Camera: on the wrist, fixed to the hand. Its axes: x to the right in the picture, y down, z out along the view.
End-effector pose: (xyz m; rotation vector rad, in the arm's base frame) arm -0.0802 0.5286 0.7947 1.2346 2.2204 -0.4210
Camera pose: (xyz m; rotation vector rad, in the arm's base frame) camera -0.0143 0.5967 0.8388 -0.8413 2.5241 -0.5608
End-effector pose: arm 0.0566 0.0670 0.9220 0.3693 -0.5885 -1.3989
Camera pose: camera 0.1591 0.0843 0.9334 0.4540 -0.0459 -2.9609
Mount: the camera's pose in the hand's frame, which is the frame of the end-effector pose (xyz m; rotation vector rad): -0.0085 0.0918 -0.0493 -0.3485 -0.1342 -1.5394
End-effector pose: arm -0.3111 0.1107 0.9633 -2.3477 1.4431 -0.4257
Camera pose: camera -0.4086 0.0730 0.9659 2.9054 0.6059 0.2911
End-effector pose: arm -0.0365 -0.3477 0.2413 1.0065 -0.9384 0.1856
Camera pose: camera -0.0617 -0.2557 0.2840 1.1600 -0.0971 -1.2909
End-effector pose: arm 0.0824 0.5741 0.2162 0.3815 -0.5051 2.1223
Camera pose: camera 0.0069 0.5447 0.1501 0.4750 -0.4069 0.5174
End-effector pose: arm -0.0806 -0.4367 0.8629 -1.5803 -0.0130 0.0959
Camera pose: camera -0.0904 -0.4876 0.7721 -1.5152 -1.3698 -1.0413
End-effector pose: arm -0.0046 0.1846 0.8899 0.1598 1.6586 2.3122
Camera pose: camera -0.0247 0.1102 0.9606 -0.7430 0.6867 1.2252
